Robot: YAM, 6 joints.
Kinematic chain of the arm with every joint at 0, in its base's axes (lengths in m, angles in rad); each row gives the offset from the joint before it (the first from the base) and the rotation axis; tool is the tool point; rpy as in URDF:
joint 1: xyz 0 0 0.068 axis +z
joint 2: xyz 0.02 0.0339 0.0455 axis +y
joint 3: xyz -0.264 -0.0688 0 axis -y
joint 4: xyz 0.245 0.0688 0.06 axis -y
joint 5: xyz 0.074 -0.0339 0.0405 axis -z
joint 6: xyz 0.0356 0 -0.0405 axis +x
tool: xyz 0 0 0 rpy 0 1.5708 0
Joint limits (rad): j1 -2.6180..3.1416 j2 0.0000..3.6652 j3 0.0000..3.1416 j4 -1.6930..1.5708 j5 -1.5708..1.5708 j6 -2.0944..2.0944
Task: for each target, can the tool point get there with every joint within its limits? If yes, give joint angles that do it. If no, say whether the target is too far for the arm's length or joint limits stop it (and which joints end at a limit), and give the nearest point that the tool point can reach.
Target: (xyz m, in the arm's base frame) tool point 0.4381 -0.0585 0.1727
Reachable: yes | joints -0.2038 2.3570 1.9667 -1.3506 -1.0764 0.6956
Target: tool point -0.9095 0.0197 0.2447
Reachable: no: too far | nearest point -0.6390 0.0138 0.2048 | short by 0.273 m
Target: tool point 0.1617 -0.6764 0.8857
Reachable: no: too far | nearest point 0.1005 -0.4202 0.5846 | short by 0.400 m
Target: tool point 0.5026 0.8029 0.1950
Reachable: no: too far | nearest point 0.3414 0.5454 0.1683 | short by 0.305 m
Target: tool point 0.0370 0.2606 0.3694
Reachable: yes | joints 1.3506 1.1761 0.8140 0.7916 -0.6232 -0.8209
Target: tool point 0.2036 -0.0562 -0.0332
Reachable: yes | joints -0.3582 2.3159 0.3514 0.8937 -0.5542 -1.5333
